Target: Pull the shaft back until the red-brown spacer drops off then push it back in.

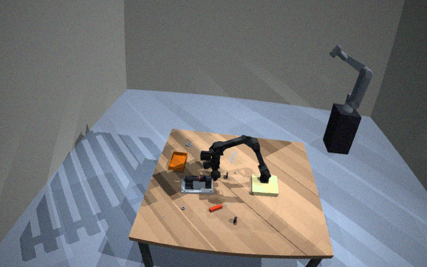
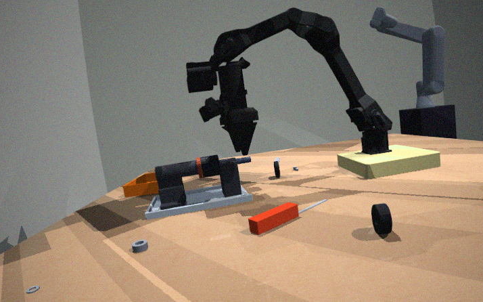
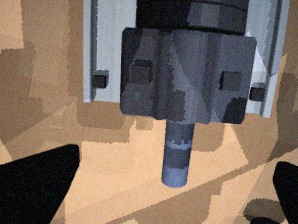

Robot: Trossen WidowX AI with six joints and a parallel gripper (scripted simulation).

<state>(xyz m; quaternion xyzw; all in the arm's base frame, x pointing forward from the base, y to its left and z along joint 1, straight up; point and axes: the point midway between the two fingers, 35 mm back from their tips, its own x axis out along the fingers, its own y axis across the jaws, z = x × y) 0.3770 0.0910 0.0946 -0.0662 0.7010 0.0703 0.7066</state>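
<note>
Right now my gripper tip is 80 mm short of the shaft, 20 mm above it and 10 mm to the right of it. Round my gripper tip: orange tray (310 mm ahead, 220 mm to the right, 90 mm below); then red-brown spacer (100 mm ahead, 20 mm to the left, 20 mm below); then dark spacer (80 mm ahead, 20 mm below, 10 mm to the left).
</note>
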